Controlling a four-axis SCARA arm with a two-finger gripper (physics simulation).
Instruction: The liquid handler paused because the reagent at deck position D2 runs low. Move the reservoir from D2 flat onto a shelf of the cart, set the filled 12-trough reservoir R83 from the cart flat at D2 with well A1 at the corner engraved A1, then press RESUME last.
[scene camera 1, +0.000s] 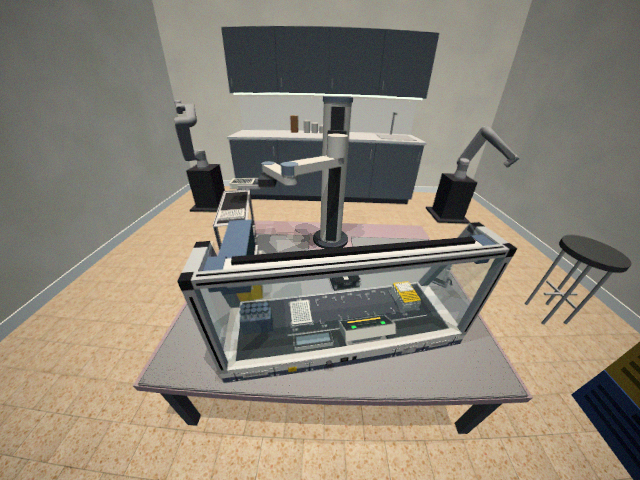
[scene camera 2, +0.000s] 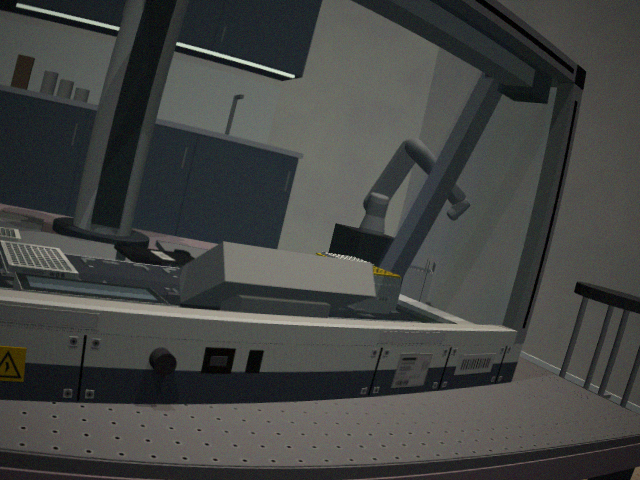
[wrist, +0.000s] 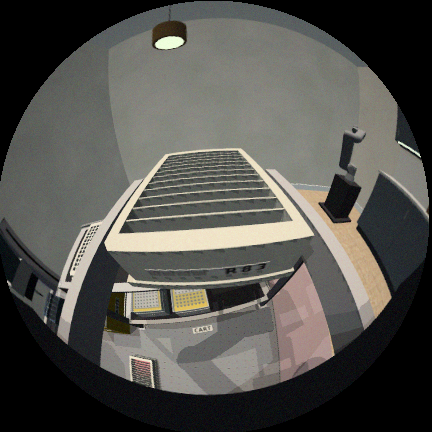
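My gripper is shut on the cream reservoir R83, which it holds level, troughs up, above the back of the cart. The label R83 faces the wrist camera; the A1 mark is not readable. A white gridded piece lies on the cart's near end. Inside the liquid handler, corner-marked deck positions show no labware in scene camera 1; which is D2 is not readable. A pale screen is at the deck's front; no RESUME lettering is readable.
The handler's frame and blue left housing stand between cart and deck. A white plate, blue rack and yellow tip box stand on the deck. The wrist view shows tip boxes and a red-striped tray below.
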